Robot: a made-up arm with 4 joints. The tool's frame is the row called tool. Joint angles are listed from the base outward.
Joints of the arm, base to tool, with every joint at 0 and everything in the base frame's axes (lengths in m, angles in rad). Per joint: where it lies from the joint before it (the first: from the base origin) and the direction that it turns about. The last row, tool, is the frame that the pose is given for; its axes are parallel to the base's.
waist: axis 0 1 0 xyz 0.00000 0.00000 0.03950
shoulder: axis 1 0 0 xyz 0.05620 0.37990 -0.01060
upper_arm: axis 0 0 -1 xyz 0.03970 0.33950 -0.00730
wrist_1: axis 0 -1 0 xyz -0.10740 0.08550 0.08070
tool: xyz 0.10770 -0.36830 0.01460
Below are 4 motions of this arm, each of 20 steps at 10 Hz.
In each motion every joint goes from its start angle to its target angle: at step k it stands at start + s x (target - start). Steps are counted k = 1, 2, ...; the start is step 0. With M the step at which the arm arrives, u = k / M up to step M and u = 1 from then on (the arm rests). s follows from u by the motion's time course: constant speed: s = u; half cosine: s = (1 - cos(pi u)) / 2; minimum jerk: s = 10 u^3 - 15 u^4 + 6 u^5.
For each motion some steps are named. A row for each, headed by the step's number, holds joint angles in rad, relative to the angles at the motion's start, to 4 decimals.
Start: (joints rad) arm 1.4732 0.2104 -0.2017 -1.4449
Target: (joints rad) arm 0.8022 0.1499 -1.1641 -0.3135
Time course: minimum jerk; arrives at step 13
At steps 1, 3, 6, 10, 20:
1: -0.0027 -0.0002 -0.0039 0.0046
3: -0.0566 -0.0051 -0.0811 0.0954
6: -0.2873 -0.0259 -0.4121 0.4844
10: -0.6144 -0.0554 -0.8813 1.0360
20: -0.6710 -0.0605 -0.9624 1.1314

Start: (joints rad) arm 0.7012 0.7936 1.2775 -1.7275
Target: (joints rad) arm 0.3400 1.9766 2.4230 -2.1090
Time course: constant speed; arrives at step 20
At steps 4, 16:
4: -0.0722 0.2366 0.2291 -0.0763
16: -0.2890 0.9464 0.9164 -0.3052

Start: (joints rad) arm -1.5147 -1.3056 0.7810 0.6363
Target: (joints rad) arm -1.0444 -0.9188 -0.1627 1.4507
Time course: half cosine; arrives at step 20
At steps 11, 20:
11: 0.2719 0.2237 -0.5457 0.4709
20: 0.4703 0.3868 -0.9437 0.8144

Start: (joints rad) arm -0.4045 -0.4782 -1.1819 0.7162
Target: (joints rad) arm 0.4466 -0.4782 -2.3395 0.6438
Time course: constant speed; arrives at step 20
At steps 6, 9, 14, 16, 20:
6: 0.2553 0.0000 -0.3473 -0.0217
9: 0.3830 0.0000 -0.5209 -0.0326
14: 0.5958 0.0000 -0.8103 -0.0507
16: 0.6809 0.0000 -0.9261 -0.0579
20: 0.8511 0.0000 -1.1576 -0.0724

